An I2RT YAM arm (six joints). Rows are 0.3 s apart.
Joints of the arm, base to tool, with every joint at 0 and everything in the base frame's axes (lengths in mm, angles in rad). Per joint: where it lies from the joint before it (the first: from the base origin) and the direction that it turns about. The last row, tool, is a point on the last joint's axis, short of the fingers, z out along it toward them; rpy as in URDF.
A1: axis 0 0 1 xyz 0 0 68
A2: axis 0 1 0 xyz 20 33.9 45.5
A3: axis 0 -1 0 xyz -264 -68.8 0
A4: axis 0 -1 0 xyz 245 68.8 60
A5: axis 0 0 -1 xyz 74 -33.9 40.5
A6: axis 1 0 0 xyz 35.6 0 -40.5
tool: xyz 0 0 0 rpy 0 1.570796 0
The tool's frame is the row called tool.
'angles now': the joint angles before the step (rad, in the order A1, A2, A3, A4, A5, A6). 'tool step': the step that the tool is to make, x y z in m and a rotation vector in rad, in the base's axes. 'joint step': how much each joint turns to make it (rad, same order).
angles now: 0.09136, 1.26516, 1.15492, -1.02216, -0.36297, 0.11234
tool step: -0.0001, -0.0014, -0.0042, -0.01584, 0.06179, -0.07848
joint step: -0.00002, 0.01199, 0.00007, -0.02701, 0.04119, 0.07170
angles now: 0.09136, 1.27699, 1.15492, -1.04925, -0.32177, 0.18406
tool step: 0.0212, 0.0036, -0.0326, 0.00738, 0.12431, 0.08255
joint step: 0.00070, 0.13646, -0.00672, -0.00563, -0.04389, -0.07598
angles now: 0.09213, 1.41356, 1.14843, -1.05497, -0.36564, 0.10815
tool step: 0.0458, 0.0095, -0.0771, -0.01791, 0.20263, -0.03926
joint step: 0.01796, 0.30107, 0.00018, 0.11894, 0.00648, 0.06070
